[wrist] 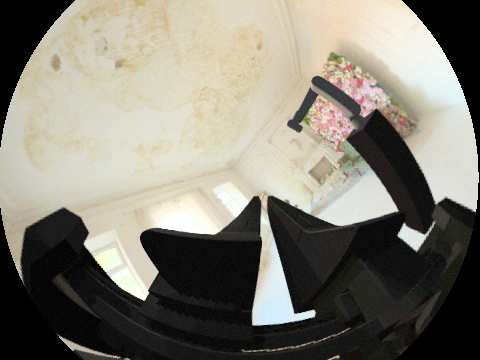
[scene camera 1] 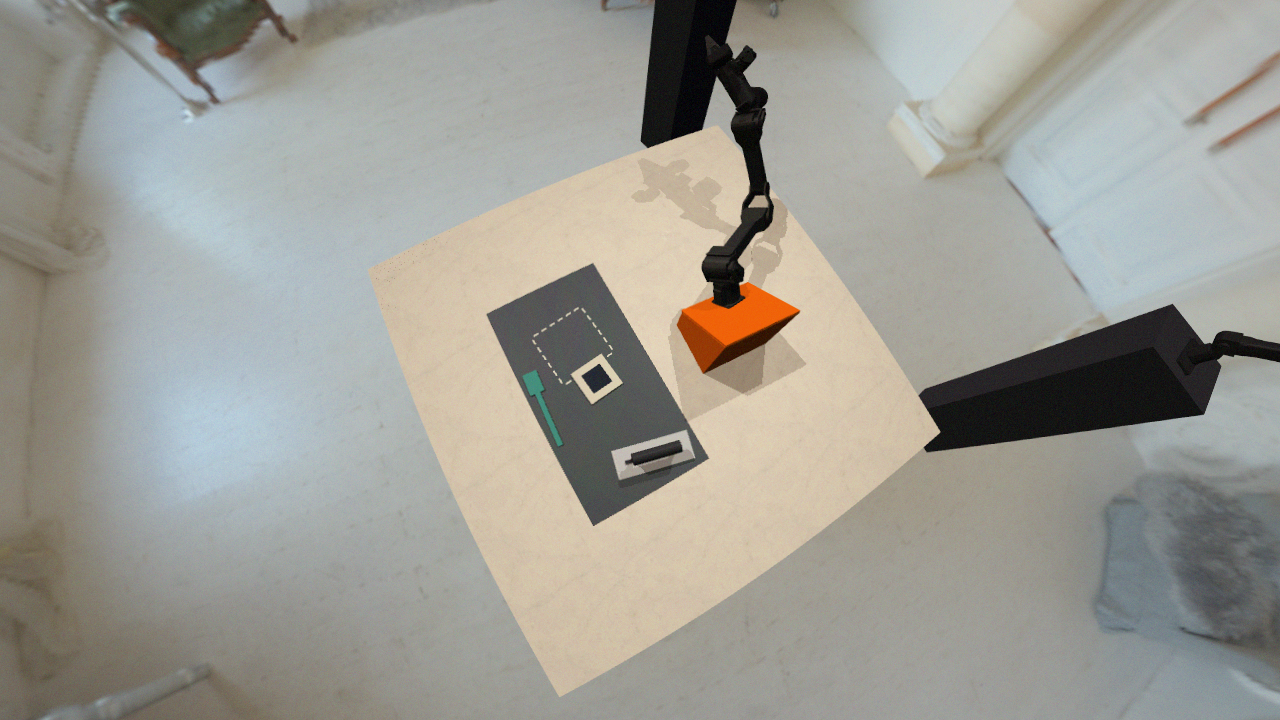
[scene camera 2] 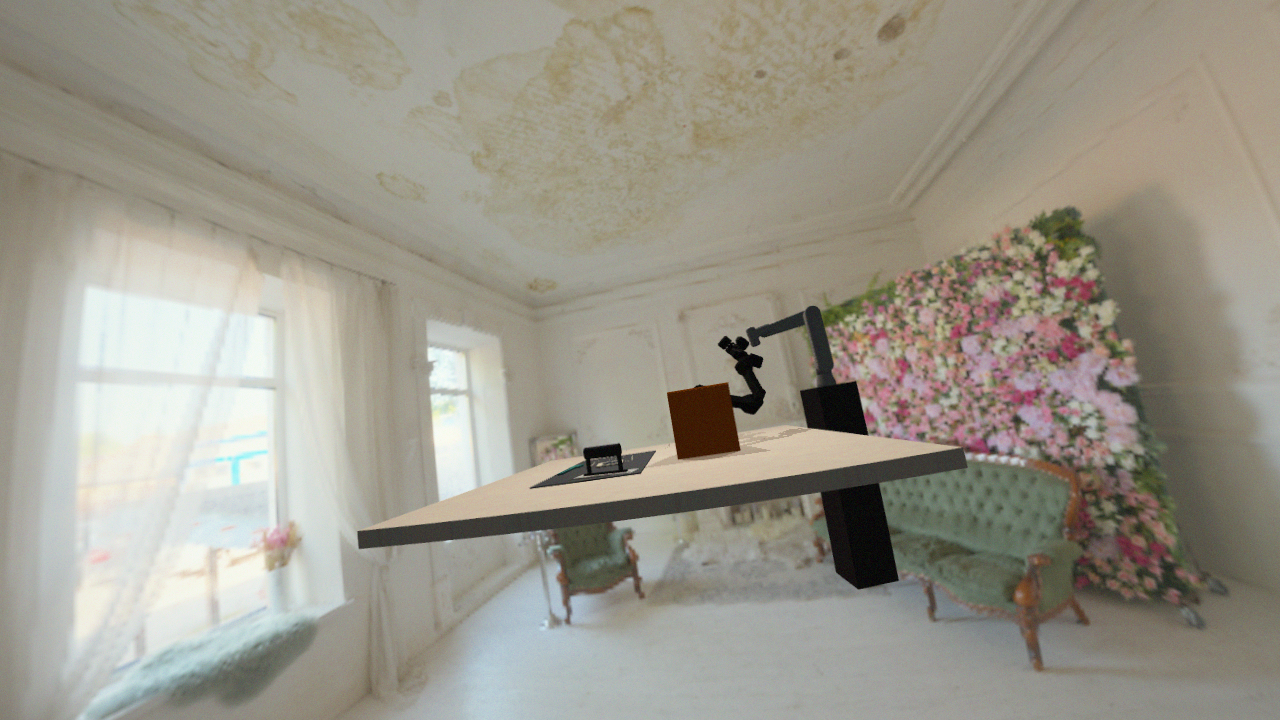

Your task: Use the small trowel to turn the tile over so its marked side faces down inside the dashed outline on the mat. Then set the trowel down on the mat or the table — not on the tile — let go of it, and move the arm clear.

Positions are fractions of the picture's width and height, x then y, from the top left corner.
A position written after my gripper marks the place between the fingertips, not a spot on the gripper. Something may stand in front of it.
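Note:
There is a tile (scene camera 1: 0.47, 0.53) that I can see, along with a mat (scene camera 1: 0.50, 0.57) and a small trowel (scene camera 1: 0.51, 0.63). In the wrist view the tile is out of frame, and the trowel is out of frame in the wrist view too. My gripper (wrist: 0.55, 0.56) is shut and holds nothing.

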